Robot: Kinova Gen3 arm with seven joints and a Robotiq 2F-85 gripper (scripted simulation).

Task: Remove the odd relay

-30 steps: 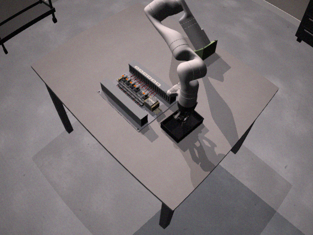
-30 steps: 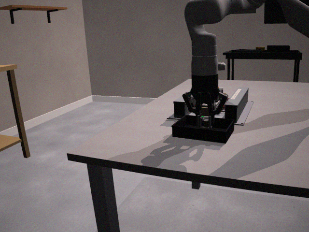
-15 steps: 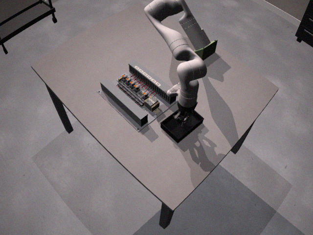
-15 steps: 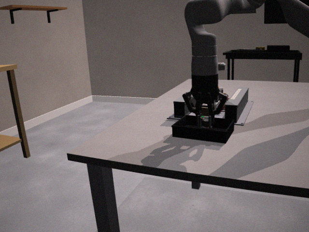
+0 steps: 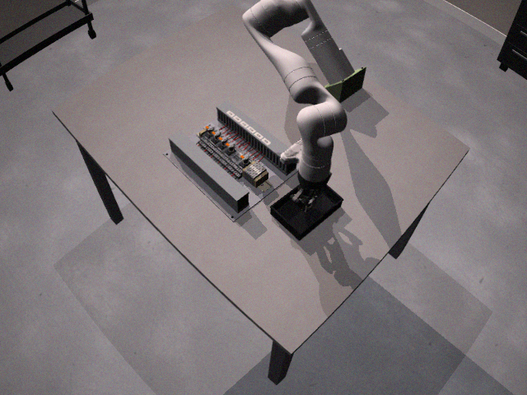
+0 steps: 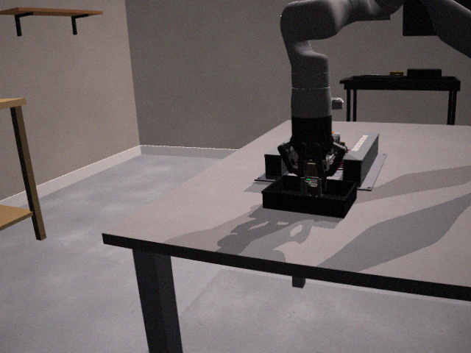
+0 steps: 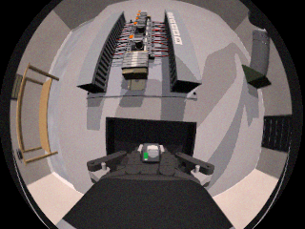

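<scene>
The black parts tray is 2 cm below my hand.
</scene>
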